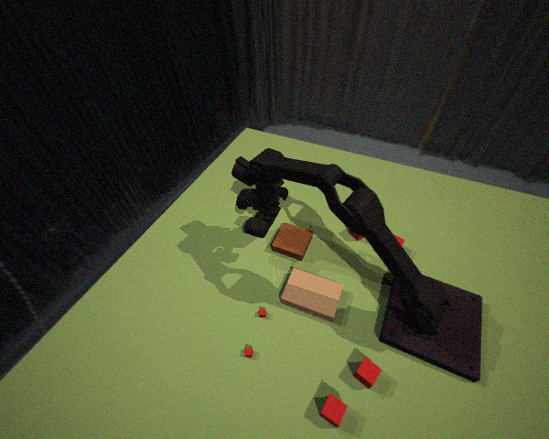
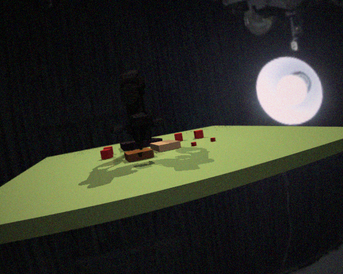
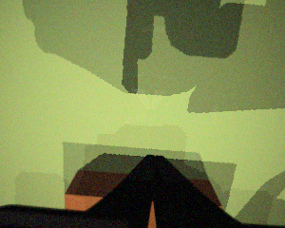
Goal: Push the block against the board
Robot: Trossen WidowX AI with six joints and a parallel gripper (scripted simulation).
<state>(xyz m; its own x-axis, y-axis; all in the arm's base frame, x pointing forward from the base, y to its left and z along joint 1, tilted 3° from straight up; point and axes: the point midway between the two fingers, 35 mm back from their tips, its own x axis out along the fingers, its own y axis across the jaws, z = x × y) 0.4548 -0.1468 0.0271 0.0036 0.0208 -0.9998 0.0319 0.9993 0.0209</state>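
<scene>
Right now the square block is 8 cm behind my gripper tip, 1 cm to the left of it and 3 cm below it. Also, from my gripper tip: board: 19 cm behind, 16 cm to the left, 3 cm below.
</scene>
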